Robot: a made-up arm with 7 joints. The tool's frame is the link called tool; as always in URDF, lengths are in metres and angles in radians. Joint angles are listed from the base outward.
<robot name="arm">
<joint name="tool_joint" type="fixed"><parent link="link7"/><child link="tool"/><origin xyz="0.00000 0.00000 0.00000"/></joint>
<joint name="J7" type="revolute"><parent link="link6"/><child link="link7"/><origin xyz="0.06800 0.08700 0.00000" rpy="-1.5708 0.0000 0.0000"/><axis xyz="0 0 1"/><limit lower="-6.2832" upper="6.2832"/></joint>
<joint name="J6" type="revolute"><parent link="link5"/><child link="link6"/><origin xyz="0.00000 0.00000 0.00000" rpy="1.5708 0.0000 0.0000"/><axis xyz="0 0 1"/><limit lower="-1.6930" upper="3.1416"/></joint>
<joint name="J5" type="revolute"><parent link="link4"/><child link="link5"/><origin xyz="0.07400 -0.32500 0.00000" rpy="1.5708 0.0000 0.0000"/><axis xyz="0 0 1"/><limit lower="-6.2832" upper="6.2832"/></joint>
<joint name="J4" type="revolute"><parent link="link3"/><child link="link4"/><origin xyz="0.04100 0.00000 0.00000" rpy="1.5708 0.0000 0.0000"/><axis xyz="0 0 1"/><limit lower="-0.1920" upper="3.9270"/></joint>
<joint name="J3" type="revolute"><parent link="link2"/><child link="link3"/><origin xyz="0.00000 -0.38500 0.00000" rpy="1.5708 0.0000 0.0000"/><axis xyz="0 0 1"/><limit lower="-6.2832" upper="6.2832"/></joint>
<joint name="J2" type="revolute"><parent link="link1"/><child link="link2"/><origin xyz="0.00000 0.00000 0.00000" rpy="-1.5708 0.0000 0.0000"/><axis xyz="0 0 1"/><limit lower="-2.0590" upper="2.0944"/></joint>
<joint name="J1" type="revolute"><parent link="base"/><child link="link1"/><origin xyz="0.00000 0.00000 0.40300"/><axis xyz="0 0 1"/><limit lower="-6.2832" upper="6.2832"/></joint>
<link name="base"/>
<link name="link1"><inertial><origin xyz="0.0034 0.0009 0.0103"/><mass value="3.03"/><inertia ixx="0.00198" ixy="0" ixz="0" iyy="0.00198" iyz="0" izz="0.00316"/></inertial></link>
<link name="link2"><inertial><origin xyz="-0.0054 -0.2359 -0.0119"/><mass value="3.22"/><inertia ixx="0.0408" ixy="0" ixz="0" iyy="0.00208" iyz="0" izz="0.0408"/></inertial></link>
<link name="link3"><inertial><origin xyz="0.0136 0.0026 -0.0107"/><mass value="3.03"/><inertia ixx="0.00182" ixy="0" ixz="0" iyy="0.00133" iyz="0" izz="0.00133"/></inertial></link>
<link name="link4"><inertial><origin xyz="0.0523 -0.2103 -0.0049"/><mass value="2.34"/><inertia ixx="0.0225" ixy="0.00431" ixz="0" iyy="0.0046" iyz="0" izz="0.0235"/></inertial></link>
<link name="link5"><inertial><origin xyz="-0.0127 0.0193 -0.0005"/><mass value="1.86"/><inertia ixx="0.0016" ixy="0" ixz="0" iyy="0.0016" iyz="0" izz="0.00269"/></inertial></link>
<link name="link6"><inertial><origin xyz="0.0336 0.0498 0.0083"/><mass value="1.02"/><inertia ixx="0.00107" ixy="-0.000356" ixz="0" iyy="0.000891" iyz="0" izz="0.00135"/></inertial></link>
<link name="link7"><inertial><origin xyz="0.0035 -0.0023 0.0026"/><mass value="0.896"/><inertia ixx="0.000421" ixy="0" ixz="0" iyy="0.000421" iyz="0" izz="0.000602"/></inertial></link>
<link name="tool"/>
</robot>
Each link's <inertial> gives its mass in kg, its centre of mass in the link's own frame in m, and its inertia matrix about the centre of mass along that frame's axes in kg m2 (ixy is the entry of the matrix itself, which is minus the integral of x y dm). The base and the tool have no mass. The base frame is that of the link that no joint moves.
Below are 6 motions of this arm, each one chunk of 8 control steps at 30 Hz.
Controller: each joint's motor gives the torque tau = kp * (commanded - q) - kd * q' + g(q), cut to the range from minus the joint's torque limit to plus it. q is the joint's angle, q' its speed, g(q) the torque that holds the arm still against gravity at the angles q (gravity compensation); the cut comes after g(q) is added. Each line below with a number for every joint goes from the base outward.
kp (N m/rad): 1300 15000 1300 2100 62 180 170
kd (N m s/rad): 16 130 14 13 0.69 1.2 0.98
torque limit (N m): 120 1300 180 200 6.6 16 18
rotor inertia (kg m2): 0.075 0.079 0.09 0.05 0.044 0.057 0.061
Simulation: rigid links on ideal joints. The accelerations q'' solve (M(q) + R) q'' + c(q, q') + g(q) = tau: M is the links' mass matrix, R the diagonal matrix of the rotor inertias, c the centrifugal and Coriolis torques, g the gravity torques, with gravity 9.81 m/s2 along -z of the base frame. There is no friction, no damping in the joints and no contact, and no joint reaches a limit. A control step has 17 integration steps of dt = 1/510 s. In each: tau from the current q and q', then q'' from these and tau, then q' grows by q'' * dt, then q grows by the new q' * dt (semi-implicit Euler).
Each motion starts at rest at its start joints. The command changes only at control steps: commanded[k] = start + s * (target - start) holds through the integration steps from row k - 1 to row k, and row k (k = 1, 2, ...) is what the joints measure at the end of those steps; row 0 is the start. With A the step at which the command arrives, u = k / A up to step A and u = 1 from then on. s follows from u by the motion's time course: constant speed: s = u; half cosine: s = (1 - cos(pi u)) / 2; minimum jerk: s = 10 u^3 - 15 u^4 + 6 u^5; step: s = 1 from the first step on.
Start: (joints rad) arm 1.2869 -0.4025 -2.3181 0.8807 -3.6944 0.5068 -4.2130
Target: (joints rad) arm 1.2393 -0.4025 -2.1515 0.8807 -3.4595 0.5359 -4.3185
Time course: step
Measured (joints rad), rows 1 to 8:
1: 1.1978 -0.4023 -2.1663 0.8745 -3.6207 0.5160 -4.3254
2: 1.2440 -0.4018 -2.1423 0.8935 -3.4428 0.5519 -4.3785
3: 1.2686 -0.4014 -2.1264 0.8809 -3.3440 0.5655 -4.2976
4: 1.2659 -0.4020 -2.1311 0.8747 -3.3947 0.5239 -4.2881
5: 1.2450 -0.4025 -2.1486 0.8792 -3.4933 0.5176 -4.3387
6: 1.2254 -0.4029 -2.1634 0.8832 -3.5208 0.5444 -4.3314
7: 1.2211 -0.4030 -2.1659 0.8835 -3.4749 0.5431 -4.3036
8: 1.2309 -0.4027 -2.1579 0.8807 -3.4293 0.5285 -4.3149

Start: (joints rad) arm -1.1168 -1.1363 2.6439 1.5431 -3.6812 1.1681 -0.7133
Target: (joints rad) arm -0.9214 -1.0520 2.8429 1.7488 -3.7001 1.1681 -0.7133
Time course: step
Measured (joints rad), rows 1 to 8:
1: -1.1908 -1.0560 2.8448 1.6428 -3.7326 1.0532 -0.7112
2: -1.1204 -1.0381 2.8024 1.8235 -3.7388 1.0999 -0.7114
3: -0.9962 -1.0398 2.7762 1.7834 -3.5581 1.3074 -0.7180
4: -0.8964 -1.0582 2.8676 1.7343 -3.4425 1.2777 -0.7146
5: -0.8040 -1.0568 2.8966 1.7405 -3.5631 1.0755 -0.7084
6: -0.7432 -1.0510 2.8786 1.7571 -3.7997 1.1009 -0.7124
7: -0.7384 -1.0504 2.8812 1.7593 -3.9326 1.2603 -0.7171
8: -0.7733 -1.0516 2.8855 1.7540 -3.9665 1.2475 -0.7139

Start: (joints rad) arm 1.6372 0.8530 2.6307 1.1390 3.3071 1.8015 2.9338
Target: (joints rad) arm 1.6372 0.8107 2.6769 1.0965 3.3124 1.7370 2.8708
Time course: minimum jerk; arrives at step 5
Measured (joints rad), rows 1 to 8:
1: 1.6359 0.8504 2.6320 1.1368 3.3096 1.7999 2.9300
2: 1.6319 0.8388 2.6408 1.1252 3.3206 1.7876 2.9110
3: 1.6339 0.8220 2.6611 1.1047 3.3317 1.7541 2.8810
4: 1.6433 0.8103 2.6820 1.0897 3.3210 1.7188 2.8643
5: 1.6475 0.8089 2.6889 1.0902 3.2890 1.7157 2.8691
6: 1.6394 0.8107 2.6820 1.0984 3.2722 1.7410 2.8748
7: 1.6316 0.8116 2.6741 1.1004 3.2956 1.7523 2.8707
8: 1.6336 0.8111 2.6724 1.0971 3.3336 1.7389 2.8686

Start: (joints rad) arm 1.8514 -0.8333 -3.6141 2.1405 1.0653 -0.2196 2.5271
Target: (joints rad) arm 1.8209 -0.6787 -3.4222 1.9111 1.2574 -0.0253 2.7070
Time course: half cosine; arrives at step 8
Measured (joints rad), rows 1 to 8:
1: 1.8504 -0.8271 -3.6065 2.1308 1.0680 -0.2121 2.5343
2: 1.8472 -0.8096 -3.5853 2.1044 1.0835 -0.1868 2.5583
3: 1.8414 -0.7839 -3.5540 2.0658 1.1195 -0.1489 2.5940
4: 1.8339 -0.7539 -3.5174 2.0204 1.1690 -0.1102 2.6301
5: 1.8263 -0.7242 -3.4811 1.9758 1.2173 -0.0743 2.6634
6: 1.8212 -0.6993 -3.4503 1.9395 1.2518 -0.0441 2.6917
7: 1.8202 -0.6831 -3.4290 1.9167 1.2679 -0.0253 2.7085
8: 1.8235 -0.6782 -3.4204 1.9107 1.2680 -0.0212 2.7103

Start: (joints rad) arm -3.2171 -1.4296 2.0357 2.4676 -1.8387 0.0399 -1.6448
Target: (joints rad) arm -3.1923 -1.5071 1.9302 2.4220 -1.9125 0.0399 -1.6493
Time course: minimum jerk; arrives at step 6
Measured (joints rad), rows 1 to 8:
1: -3.2159 -1.4324 2.0312 2.4656 -1.8386 0.0415 -1.6450
2: -3.2101 -1.4465 2.0112 2.4555 -1.8422 0.0470 -1.6461
3: -3.2016 -1.4712 1.9842 2.4386 -1.8632 0.0461 -1.6477
4: -3.1947 -1.4950 1.9586 2.4240 -1.9018 0.0344 -1.6489
5: -3.1925 -1.5075 1.9404 2.4184 -1.9350 0.0286 -1.6493
6: -3.1943 -1.5079 1.9322 2.4207 -1.9394 0.0366 -1.6494
7: -3.1956 -1.5062 1.9272 2.4225 -1.9179 0.0469 -1.6494
8: -3.1953 -1.5067 1.9283 2.4219 -1.8991 0.0450 -1.6493

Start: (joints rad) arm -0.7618 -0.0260 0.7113 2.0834 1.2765 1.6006 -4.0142
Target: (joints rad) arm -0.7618 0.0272 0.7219 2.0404 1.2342 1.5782 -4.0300
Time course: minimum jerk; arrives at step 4
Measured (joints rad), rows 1 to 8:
1: -0.7600 -0.0207 0.7142 2.0795 1.2816 1.5993 -4.0159
2: -0.7553 0.0010 0.7232 2.0595 1.2950 1.5923 -4.0234
3: -0.7576 0.0250 0.7242 2.0307 1.2753 1.5782 -4.0320
4: -0.7692 0.0311 0.7132 2.0279 1.1990 1.5688 -4.0321
5: -0.7752 0.0280 0.7088 2.0435 1.1523 1.5712 -4.0283
6: -0.7679 0.0270 0.7166 2.0430 1.1941 1.5759 -4.0293
7: -0.7574 0.0272 0.7265 2.0374 1.2592 1.5814 -4.0312
8: -0.7542 0.0263 0.7294 2.0417 1.2791 1.5840 -4.0300

